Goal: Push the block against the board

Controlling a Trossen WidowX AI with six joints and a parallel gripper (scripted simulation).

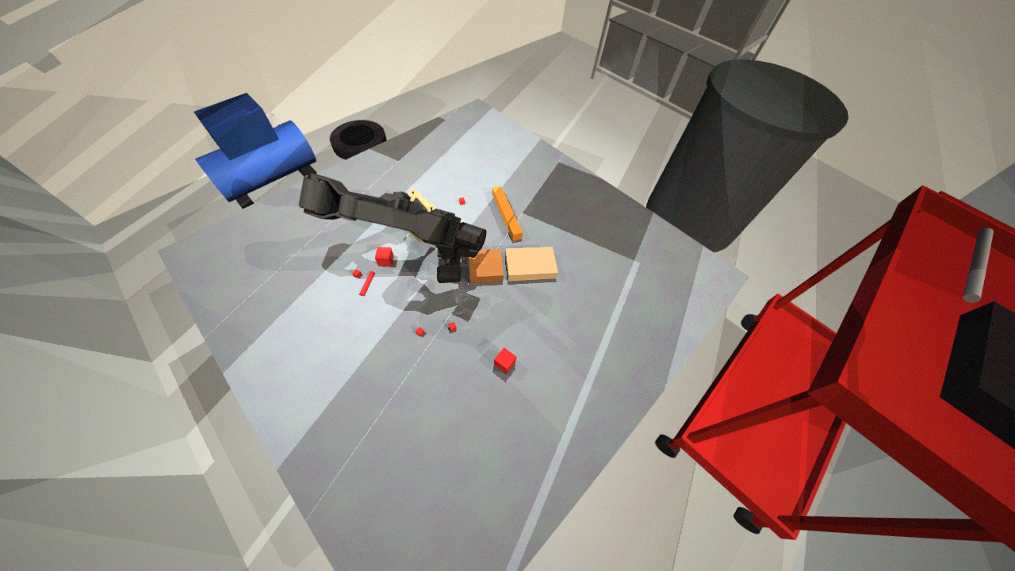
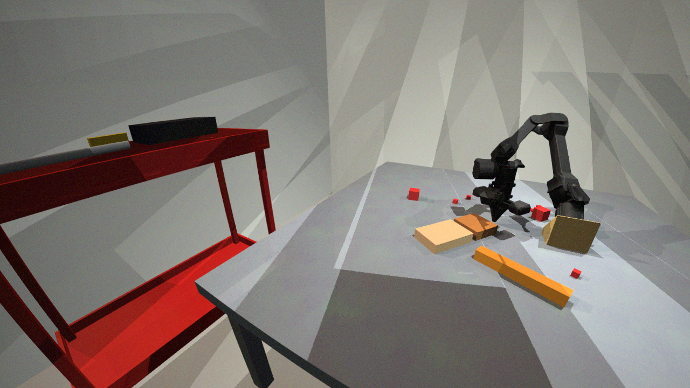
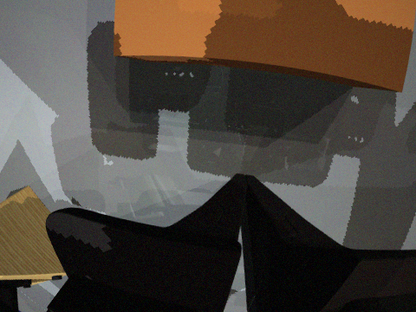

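The square block is 9 cm to the left of my gripper tip, 6 cm ahead of it and 1 cm above it. The rest, counted from my gripper tip: red stick (22 cm to the right, 11 cm behind); orange bar (28 cm to the left, 7 cm behind, 1 cm above); board (20 cm to the left, 13 cm ahead, 1 cm above).
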